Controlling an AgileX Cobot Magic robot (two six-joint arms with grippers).
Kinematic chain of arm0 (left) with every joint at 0, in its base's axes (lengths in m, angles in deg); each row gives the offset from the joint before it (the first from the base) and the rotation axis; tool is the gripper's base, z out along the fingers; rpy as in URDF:
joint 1: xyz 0 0 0.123 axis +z
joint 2: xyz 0 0 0 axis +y
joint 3: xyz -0.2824 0 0.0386 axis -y
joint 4: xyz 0.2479 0 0.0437 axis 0.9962 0 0.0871
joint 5: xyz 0 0 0 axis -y
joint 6: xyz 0.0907 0 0.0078 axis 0.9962 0 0.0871
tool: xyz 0 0 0 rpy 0 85 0
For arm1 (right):
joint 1: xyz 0 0 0.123 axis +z
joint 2: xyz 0 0 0 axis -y
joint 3: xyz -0.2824 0 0.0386 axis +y
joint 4: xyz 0.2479 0 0.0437 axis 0.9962 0 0.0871
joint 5: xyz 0 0 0 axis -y
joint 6: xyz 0.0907 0 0.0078 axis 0.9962 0 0.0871
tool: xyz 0 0 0 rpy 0 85 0
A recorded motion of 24 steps. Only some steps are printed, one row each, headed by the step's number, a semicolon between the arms.
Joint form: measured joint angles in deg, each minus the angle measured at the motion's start. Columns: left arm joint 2, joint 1, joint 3, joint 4, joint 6, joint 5; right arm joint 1, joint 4, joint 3, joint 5, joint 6, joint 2.
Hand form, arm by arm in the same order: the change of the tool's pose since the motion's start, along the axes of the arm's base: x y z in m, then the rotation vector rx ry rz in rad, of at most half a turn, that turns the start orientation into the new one. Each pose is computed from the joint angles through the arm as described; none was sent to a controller.
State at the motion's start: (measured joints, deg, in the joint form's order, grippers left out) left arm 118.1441 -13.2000 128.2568 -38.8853 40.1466 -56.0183; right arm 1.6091 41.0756 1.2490 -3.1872 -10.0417 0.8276
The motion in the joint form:
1: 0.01 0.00 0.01 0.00 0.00 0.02; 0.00 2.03 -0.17 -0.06 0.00 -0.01
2: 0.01 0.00 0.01 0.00 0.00 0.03; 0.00 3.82 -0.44 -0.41 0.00 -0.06
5: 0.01 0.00 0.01 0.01 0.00 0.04; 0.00 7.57 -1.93 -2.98 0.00 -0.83
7: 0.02 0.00 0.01 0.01 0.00 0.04; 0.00 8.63 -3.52 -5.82 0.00 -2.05
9: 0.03 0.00 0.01 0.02 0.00 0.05; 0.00 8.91 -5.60 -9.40 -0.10 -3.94
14: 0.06 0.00 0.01 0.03 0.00 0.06; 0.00 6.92 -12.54 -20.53 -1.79 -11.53
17: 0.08 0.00 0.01 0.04 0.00 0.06; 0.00 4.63 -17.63 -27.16 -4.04 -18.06
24: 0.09 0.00 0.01 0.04 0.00 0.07; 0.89 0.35 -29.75 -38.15 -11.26 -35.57
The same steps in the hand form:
1: 0.0001 0.0000 0.0000 -0.0001 -0.0003 0.0002; -0.0001 0.0002 0.0010 0.0353 -0.0010 0.0036
2: 0.0001 0.0000 0.0000 -0.0002 -0.0004 0.0003; -0.0003 0.0007 0.0023 0.0660 0.0005 0.0104
5: 0.0001 0.0000 0.0000 -0.0001 -0.0005 0.0005; -0.0006 0.0040 0.0079 0.1277 0.0213 0.0484
7: 0.0001 0.0000 -0.0001 0.0000 -0.0004 0.0005; -0.0005 0.0075 0.0133 0.1418 0.0498 0.0860
9: 0.0002 0.0000 -0.0002 0.0001 -0.0004 0.0006; 0.0002 0.0119 0.0201 0.1392 0.0899 0.1313
14: 0.0004 0.0000 -0.0004 0.0003 0.0000 0.0008; 0.0055 0.0241 0.0405 0.0593 0.2346 0.2633
17: 0.0005 0.0000 -0.0006 0.0006 0.0003 0.0008; 0.0138 0.0300 0.0544 -0.0242 0.3370 0.3403
24: 0.0005 0.0000 -0.0006 0.0006 0.0003 0.0009; 0.0505 0.0395 0.0828 -0.2142 0.5412 0.5063

